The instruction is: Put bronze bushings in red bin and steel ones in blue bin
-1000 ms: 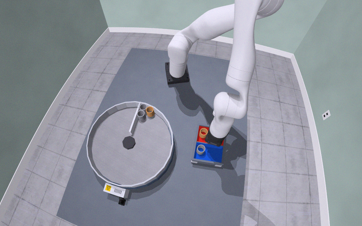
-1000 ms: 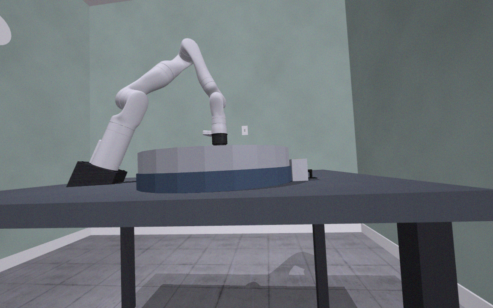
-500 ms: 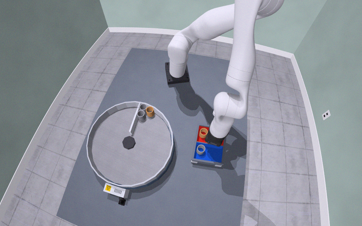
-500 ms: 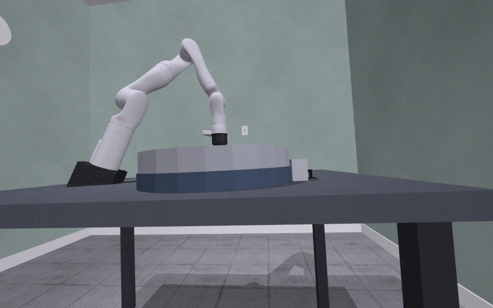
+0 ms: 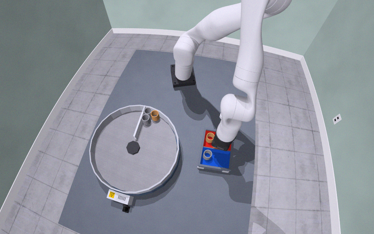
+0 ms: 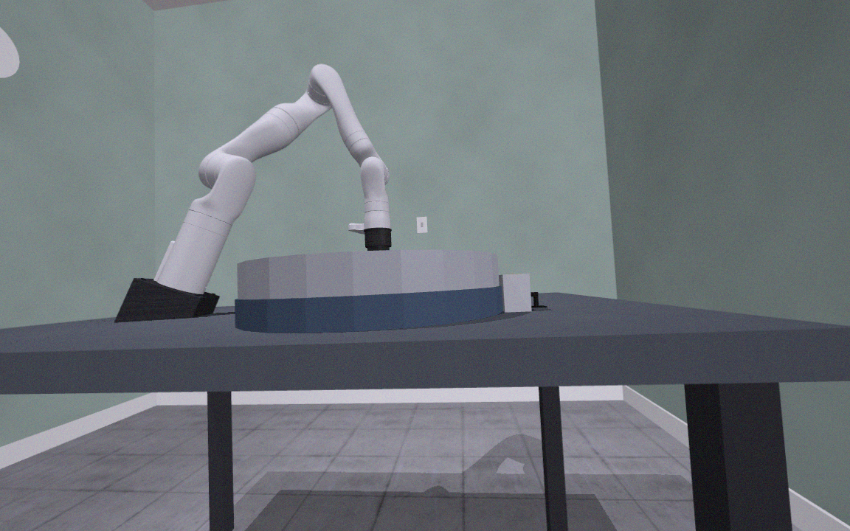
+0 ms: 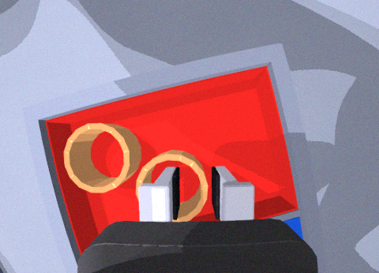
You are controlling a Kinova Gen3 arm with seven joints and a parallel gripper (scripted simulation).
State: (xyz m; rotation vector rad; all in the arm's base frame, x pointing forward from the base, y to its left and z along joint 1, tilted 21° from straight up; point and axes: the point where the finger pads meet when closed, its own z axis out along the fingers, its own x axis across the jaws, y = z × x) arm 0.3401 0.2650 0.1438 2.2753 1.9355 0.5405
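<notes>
My gripper is now 3 cm short of the grey tray, 2 cm above it and 1 cm to the left of it. Round my hand: turntable: 37 cm to the right, 14 cm ahead, 1 cm above.
</notes>
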